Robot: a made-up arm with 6 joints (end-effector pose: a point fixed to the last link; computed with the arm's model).
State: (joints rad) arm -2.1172 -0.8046 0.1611 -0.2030 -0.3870 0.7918
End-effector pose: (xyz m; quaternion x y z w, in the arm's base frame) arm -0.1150 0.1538 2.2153 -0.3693 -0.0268 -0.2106 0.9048
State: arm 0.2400 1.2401 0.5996 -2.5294 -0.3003 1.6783
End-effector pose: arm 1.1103 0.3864 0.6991 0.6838 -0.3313 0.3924 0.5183
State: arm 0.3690 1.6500 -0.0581 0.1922 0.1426 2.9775
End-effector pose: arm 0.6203 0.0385 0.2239 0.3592 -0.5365 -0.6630 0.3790
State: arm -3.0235 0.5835 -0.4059 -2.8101 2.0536 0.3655
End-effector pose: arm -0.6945 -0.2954 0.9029 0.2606 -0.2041 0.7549 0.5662
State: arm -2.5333 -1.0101 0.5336 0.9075 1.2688 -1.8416
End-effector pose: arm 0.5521 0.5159 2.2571 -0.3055 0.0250 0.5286 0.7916
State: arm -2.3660 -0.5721 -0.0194 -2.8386 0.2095 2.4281
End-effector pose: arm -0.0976 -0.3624 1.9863 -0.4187 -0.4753 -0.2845 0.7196
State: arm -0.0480 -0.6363 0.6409 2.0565 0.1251 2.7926
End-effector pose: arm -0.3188 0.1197 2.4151 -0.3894 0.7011 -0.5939 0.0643
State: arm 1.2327 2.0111 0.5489 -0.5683 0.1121 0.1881
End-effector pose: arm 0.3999 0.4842 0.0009 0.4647 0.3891 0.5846 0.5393
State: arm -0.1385 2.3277 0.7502 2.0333 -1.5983 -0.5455
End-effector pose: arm 0.6553 0.0608 -0.2177 -0.1968 0.7398 0.1347 0.6291
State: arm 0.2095 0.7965 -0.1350 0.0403 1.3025 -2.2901
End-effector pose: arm 0.9844 -0.0031 0.8719 -0.7989 0.5911 -0.0764 0.0804
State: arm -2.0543 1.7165 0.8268 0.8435 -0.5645 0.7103
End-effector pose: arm -0.6476 -1.1167 0.4787 0.6174 0.2218 -0.1535 0.7390
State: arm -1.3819 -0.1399 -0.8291 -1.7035 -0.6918 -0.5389
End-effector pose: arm 0.0660 -0.3809 1.0374 -0.4305 0.8348 0.3399 0.0483
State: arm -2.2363 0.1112 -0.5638 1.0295 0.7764 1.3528
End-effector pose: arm -0.5163 -0.5725 1.3672 -0.0047 0.5732 0.0657 0.8168
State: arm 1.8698 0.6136 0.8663 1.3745 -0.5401 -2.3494
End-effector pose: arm -0.2952 1.0085 2.0230 0.8132 -0.1505 0.5546 0.0922
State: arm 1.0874 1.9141 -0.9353 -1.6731 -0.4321 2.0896
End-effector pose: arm -0.0675 -0.2372 0.7958 0.4234 0.8646 0.1245 0.2404
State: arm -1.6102 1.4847 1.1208 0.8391 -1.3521 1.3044
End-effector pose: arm -0.1093 -1.4877 1.0207 0.6745 0.4864 -0.0252 0.5548
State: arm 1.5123 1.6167 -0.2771 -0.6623 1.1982 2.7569
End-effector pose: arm 0.1740 0.2445 0.3012 0.7086 -0.4147 -0.5630 0.0951
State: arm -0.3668 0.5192 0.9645 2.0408 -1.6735 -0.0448
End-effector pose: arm 0.9999 -0.2199 2.1719 -0.2227 0.1440 -0.3510 0.8980
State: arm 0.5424 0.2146 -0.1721 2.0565 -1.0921 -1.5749
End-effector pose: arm 0.7354 0.6016 1.5647 -0.0624 -0.2189 0.5255 0.8197
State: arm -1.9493 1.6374 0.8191 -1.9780 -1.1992 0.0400
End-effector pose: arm -0.3421 -0.9910 0.2830 -0.3447 0.9326 0.0977 0.0437
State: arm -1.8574 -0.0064 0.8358 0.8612 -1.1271 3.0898
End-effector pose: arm -0.1519 -0.3346 2.4660 0.4588 0.8614 -0.0062 0.2177
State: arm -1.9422 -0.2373 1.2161 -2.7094 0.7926 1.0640
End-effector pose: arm 0.1831 -0.0609 2.4909 -0.3833 -0.8791 0.1867 0.2130
